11 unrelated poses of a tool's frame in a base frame.
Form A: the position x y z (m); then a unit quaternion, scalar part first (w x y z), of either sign.
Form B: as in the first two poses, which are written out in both.
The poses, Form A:
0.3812 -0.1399 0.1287 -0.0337 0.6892 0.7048 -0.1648
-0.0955 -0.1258 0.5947 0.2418 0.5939 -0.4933 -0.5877
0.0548 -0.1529 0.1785 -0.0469 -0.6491 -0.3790 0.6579
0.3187 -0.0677 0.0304 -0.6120 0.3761 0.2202 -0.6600
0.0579 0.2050 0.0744 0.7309 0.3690 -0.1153 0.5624
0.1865 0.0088 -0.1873 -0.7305 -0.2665 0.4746 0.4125
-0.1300 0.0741 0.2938 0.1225 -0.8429 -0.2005 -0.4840
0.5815 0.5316 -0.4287 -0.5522 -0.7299 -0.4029 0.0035
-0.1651 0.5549 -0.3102 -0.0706 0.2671 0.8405 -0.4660
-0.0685 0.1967 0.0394 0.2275 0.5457 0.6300 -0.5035
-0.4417 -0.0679 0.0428 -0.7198 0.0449 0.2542 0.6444
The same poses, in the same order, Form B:
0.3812 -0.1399 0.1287 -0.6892 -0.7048 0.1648 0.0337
-0.0955 -0.1258 0.5947 0.5939 -0.4933 -0.5877 0.2418
0.0548 -0.1529 0.1785 0.6491 0.3790 -0.6579 0.0469
0.3187 -0.0677 0.0304 -0.3761 -0.2202 0.6600 0.6120
0.0579 0.2050 0.0744 0.3690 -0.1153 0.5624 0.7309
0.1865 0.0088 -0.1873 0.2665 -0.4746 -0.4125 0.7305
-0.1300 0.0741 0.2938 -0.8429 -0.2005 -0.4840 0.1225
0.5815 0.5316 -0.4287 0.7299 0.4029 -0.0035 0.5522
-0.1651 0.5549 -0.3102 -0.2671 -0.8405 0.4660 0.0706
-0.0685 0.1967 0.0394 0.5457 0.6300 -0.5035 0.2275
-0.4417 -0.0679 0.0428 -0.0449 -0.2542 -0.6444 0.7198

